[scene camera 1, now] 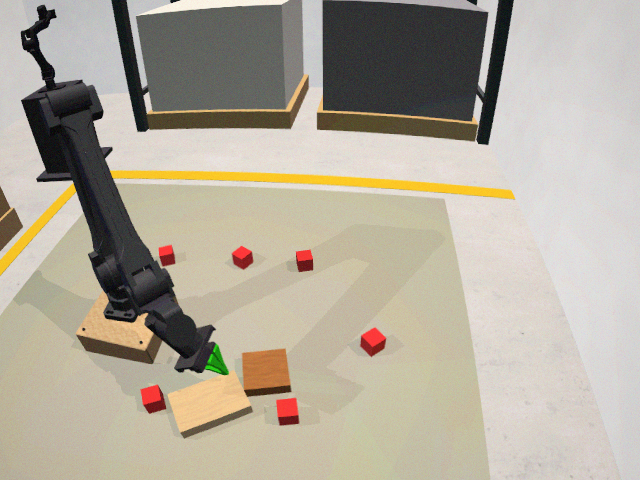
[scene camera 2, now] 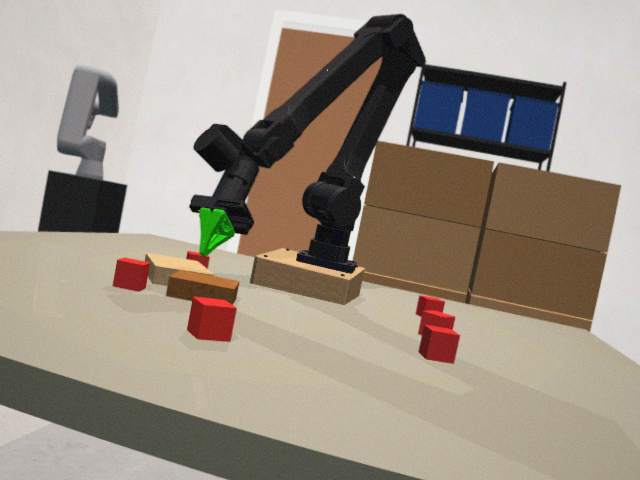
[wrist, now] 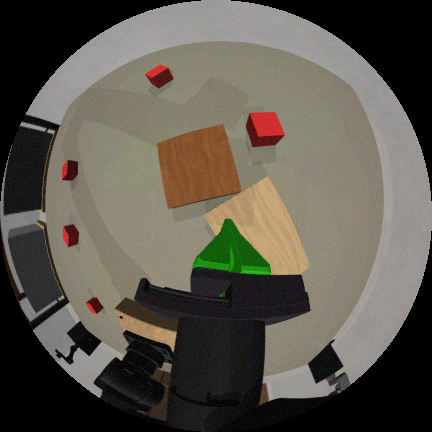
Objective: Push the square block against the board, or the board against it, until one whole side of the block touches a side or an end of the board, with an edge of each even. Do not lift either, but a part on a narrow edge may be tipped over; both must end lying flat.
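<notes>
The square brown block lies flat. The pale board lies flat beside it. They are turned at an angle to each other: in the wrist view one corner of the block is at or very near the board's end edge, and a wedge-shaped gap opens between their facing sides. My gripper is shut and empty, its green tip pointing down near the board's corner on the arm's side. The exact height of the tip over the board is hard to tell.
One red cube stands close to block and board. Another red cube is near the board's far end. A third red cube stands beyond the block. Several more stand farther off.
</notes>
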